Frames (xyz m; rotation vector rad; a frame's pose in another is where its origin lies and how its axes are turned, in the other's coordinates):
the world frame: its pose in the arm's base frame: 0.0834 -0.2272 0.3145 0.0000 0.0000 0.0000
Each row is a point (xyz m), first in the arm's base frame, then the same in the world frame.
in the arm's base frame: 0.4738 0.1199 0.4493
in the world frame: 0.3904 0.3471 0.1348
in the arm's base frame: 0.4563 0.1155 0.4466
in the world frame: 0.3729 0.3427 0.1321
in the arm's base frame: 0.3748 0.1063 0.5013
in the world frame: 0.2914 0.3335 0.1868
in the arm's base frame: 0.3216 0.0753 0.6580
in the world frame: 0.2382 0.3025 0.3435
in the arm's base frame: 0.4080 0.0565 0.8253
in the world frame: 0.3246 0.2837 0.5108
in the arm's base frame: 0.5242 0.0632 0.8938
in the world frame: 0.4408 0.2904 0.5793
